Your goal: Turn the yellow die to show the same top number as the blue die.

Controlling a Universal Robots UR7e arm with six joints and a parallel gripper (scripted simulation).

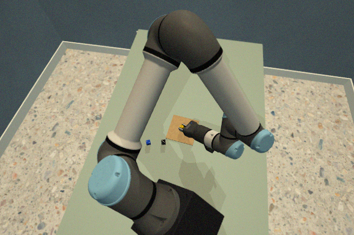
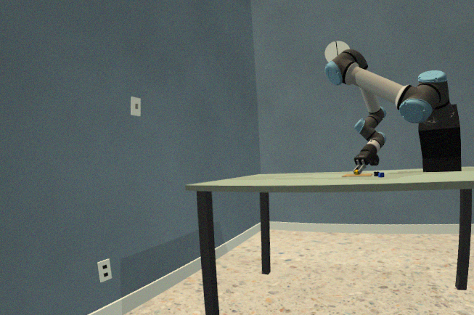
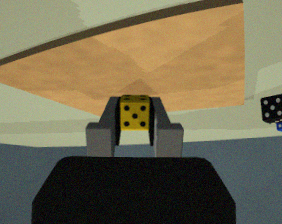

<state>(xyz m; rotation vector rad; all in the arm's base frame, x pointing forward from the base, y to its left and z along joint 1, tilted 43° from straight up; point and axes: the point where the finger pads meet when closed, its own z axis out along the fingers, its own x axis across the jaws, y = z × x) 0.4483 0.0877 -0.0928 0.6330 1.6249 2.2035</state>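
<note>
Right now the tan mat is 2 cm below my hand. Also, from my hand: blue die 15 cm to the left, 11 cm behind, 1 cm below; then black die 9 cm behind, 8 cm to the left, 1 cm below; then yellow die 1 cm to the left, 1 cm below.
</note>
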